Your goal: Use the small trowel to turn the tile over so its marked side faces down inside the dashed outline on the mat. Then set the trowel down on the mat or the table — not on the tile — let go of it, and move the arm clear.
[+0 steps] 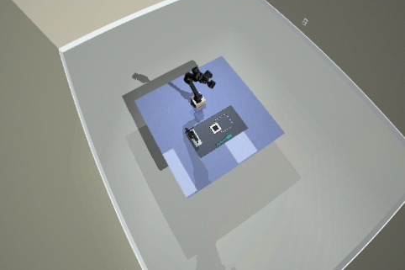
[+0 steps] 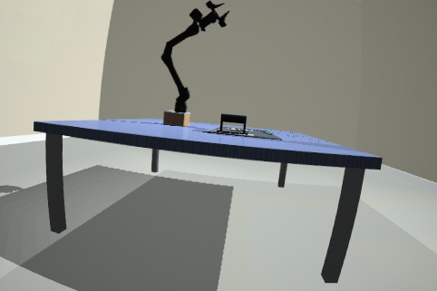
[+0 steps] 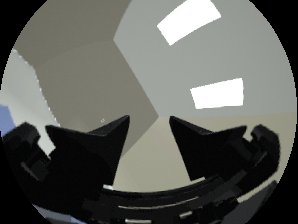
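Right now my gripper tip is 130 mm short of the small trowel, 250 mm to the left of it and 740 mm above it. Round my gripper tip: dark mat 170 mm ahead, 10 mm to the left, 790 mm below; teal trowel 310 mm ahead, 30 mm to the left, 770 mm below; white tile 140 mm ahead, 10 mm to the left, 770 mm below.
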